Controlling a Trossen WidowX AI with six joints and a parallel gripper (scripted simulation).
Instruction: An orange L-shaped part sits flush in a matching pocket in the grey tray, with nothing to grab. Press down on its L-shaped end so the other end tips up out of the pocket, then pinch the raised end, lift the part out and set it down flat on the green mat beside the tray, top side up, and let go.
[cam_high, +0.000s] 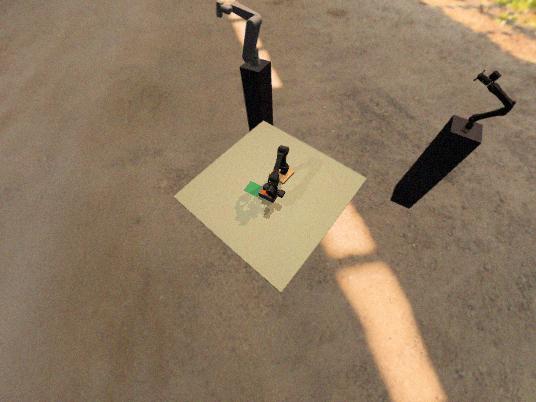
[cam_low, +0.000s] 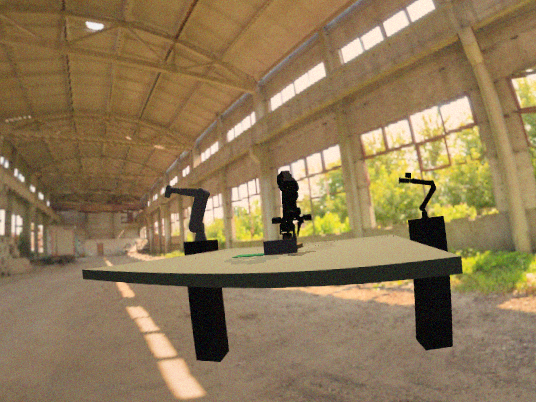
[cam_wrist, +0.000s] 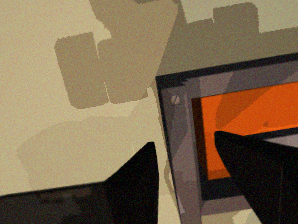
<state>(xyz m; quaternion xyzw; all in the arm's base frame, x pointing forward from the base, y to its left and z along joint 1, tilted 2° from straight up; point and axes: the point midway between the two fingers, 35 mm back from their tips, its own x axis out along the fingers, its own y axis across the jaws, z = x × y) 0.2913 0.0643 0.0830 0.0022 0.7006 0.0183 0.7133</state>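
Right now the orange L-shaped part is 50 mm to the right of my gripper tip and 20 mm below it. From my gripper tip the other things lie so: green mat (220 mm to the right, 90 mm below).
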